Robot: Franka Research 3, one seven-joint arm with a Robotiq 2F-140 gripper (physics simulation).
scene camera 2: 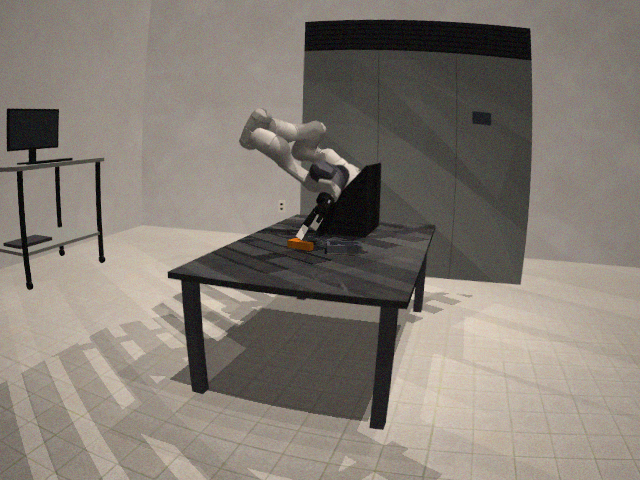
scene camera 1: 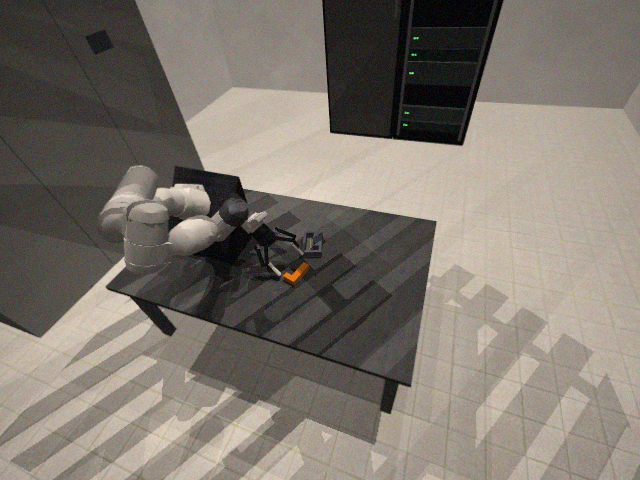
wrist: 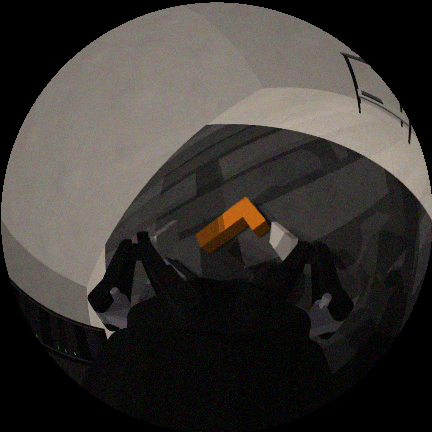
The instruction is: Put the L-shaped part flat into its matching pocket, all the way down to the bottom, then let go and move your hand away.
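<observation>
The orange L-shaped part (scene camera 1: 295, 277) (scene camera 2: 300, 245) (wrist: 243, 210) lies flat on the dark table, outside the pocket. The grey block with the pocket (scene camera 1: 312, 253) (scene camera 2: 343, 248) stands on the table a short way from the part; its pocket opens upward in scene camera 1. My gripper (scene camera 1: 290, 263) (scene camera 2: 308, 227) (wrist: 224, 231) is open with nothing between its fingers. It is tilted and low over the table, at the part's arm-base side. In the wrist view the part shows between and beyond the two pale fingertips, the right one close to its short leg. The pocket is not clearly visible there.
The dark table (scene camera 1: 356, 330) (scene camera 2: 268, 273) carries the black wedge-shaped arm mount (scene camera 1: 206, 178) (scene camera 2: 361, 201) behind the gripper. A server rack (scene camera 1: 361, 67) stands on the floor past the table. A side cart (scene camera 2: 98, 206) with a monitor (scene camera 2: 32, 129) stands apart at the left in scene camera 2.
</observation>
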